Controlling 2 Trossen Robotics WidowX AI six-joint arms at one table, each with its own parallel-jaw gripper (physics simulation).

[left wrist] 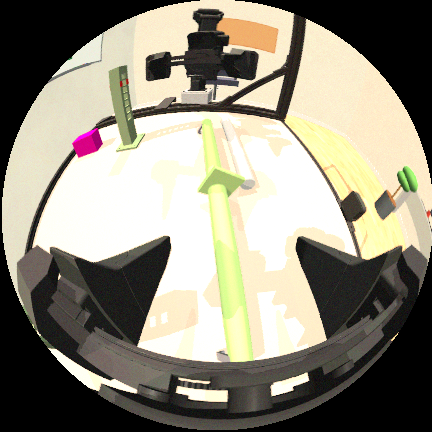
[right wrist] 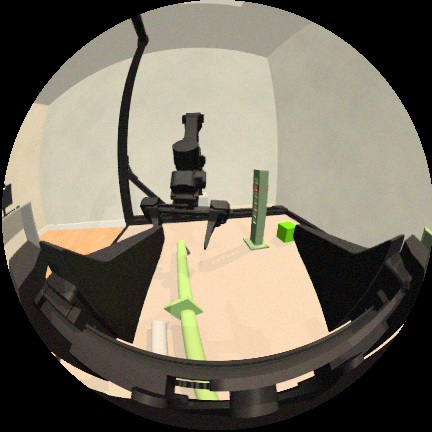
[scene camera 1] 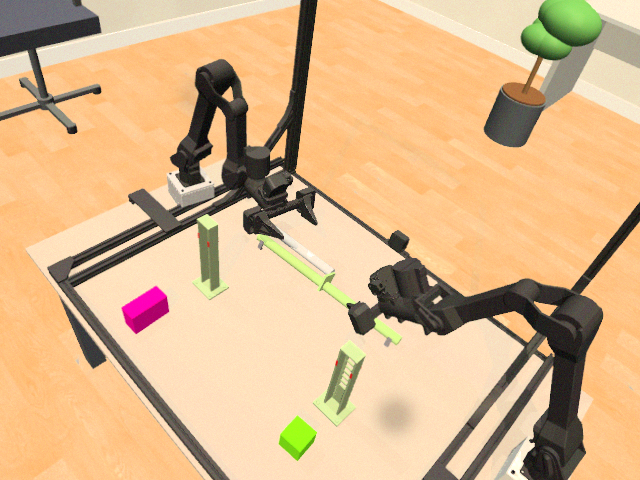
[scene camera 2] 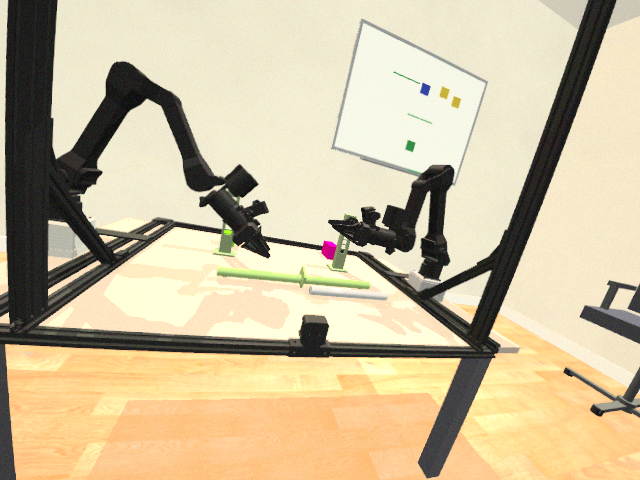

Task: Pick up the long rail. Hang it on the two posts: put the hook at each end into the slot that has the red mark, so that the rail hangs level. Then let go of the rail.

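Frame: origin at the left arm's base, x ahead, y right, z down, level; millimetres.
Seen in the pictures: left gripper, fingertip midpoint: (left wrist: 235, 243) (right wrist: 180, 247) (scene camera 1: 361, 294) (scene camera 2: 269, 253); right gripper, fingertip midpoint: (left wrist: 182, 57) (right wrist: 231, 231) (scene camera 1: 300, 231) (scene camera 2: 330, 223); left arm's base at its link origin: (scene camera 1: 540, 471) (scene camera 2: 60, 218); right arm's base at its link origin: (left wrist: 197, 89) (scene camera 1: 190, 178) (scene camera 2: 428, 276).
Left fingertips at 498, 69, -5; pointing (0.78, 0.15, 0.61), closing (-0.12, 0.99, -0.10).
Note:
Pixels of each thing's top centre, then the offset from my left fingertips to it, as dx, dy, dz.
- long green rail at its top centre: (left wrist: 220, 165) (right wrist: 181, 297) (scene camera 1: 327, 274) (scene camera 2: 304, 266) +105, +3, +22
- white rod at its top centre: (right wrist: 160, 388) (left wrist: 233, 137) (scene camera 1: 297, 243) (scene camera 2: 351, 289) +247, +49, +59
- magenta block at its top centre: (scene camera 1: 144, 301) (left wrist: 83, 135) (scene camera 2: 331, 244) +324, -364, +24
- bright green block at its top centre: (scene camera 1: 298, 433) (right wrist: 287, 224) -115, -327, +34
The long green rail (scene camera 1: 294, 261) (scene camera 2: 258, 274) (left wrist: 226, 260) (right wrist: 192, 335) lies on the table, with a square plate at its middle and a small grey hook (scene camera 1: 260, 245) (scene camera 1: 388, 341) near each end. Two green slotted posts with red marks stand apart: one post (scene camera 1: 209, 258) (left wrist: 122, 105) at left in scene camera 1, the other post (scene camera 1: 342, 382) (right wrist: 259, 210) nearer its bottom. My left gripper (scene camera 2: 266, 253) (left wrist: 235, 243) is open above the rail, the rail running between its fingers in the left wrist view. My right gripper (scene camera 1: 299, 229) (right wrist: 231, 231) is open and empty above the rail's far end region.
A white rod (scene camera 1: 310, 255) (scene camera 2: 346, 293) (left wrist: 237, 155) (right wrist: 159, 337) lies beside the rail. A magenta block (scene camera 1: 145, 310) (left wrist: 88, 143) and a bright green block (scene camera 1: 297, 438) (right wrist: 286, 232) lie near the posts. A dark frame (scene camera 2: 206, 348) borders the table.

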